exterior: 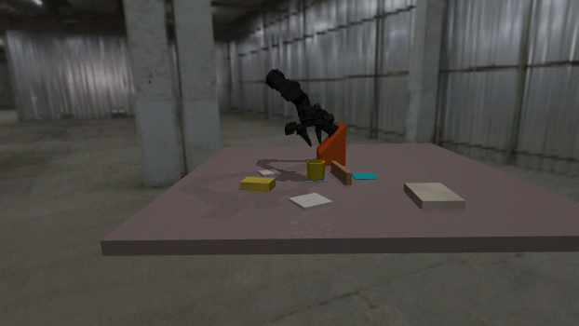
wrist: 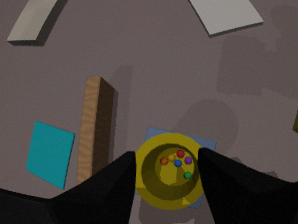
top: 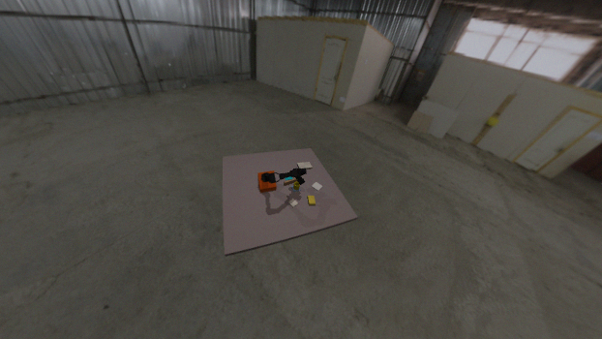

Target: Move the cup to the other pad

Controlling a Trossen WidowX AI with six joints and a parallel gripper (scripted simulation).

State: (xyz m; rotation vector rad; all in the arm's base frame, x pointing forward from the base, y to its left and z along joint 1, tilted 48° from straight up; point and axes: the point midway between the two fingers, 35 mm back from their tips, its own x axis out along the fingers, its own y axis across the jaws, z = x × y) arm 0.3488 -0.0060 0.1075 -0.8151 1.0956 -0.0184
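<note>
The yellow cup is 10 cm below my gripper tip and 2 cm behind it. Also, from my gripper tip: small white tile 20 cm to the right, 13 cm below, 10 cm behind; then wooden block 12 cm below, 9 cm to the left, 5 cm behind; then teal pad 19 cm to the left, 15 cm below, 7 cm behind.
</note>
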